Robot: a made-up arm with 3 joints.
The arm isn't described. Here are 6 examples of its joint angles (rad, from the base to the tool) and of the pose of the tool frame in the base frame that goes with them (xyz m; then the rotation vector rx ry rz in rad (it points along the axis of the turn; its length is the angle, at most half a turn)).
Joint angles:
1: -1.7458 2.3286 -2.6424
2: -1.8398 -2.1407 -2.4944
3: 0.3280 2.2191 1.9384
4: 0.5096 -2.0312 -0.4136
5: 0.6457 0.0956 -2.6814
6: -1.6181 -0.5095 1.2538
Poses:
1: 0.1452 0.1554 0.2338 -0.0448 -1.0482 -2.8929
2: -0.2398 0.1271 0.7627 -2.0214 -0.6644 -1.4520
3: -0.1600 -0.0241 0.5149 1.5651 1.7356 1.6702
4: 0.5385 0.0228 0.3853 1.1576 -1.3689 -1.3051
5: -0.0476 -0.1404 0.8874 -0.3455 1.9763 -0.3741
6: -0.2043 -0.0066 0.7611 -0.1738 1.5593 -0.5691
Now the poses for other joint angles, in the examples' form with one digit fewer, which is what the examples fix.
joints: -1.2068 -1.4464 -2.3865
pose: 0.013 0.304 0.986 -2.608 0.281 -0.861
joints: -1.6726 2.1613 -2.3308
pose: 0.223 0.251 0.251 -0.030 0.646 2.830
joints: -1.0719 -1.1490 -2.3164
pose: 0.140 0.275 1.034 -2.632 0.525 -0.483
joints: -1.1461 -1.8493 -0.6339
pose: 0.178 0.527 0.479 1.880 0.038 -0.029
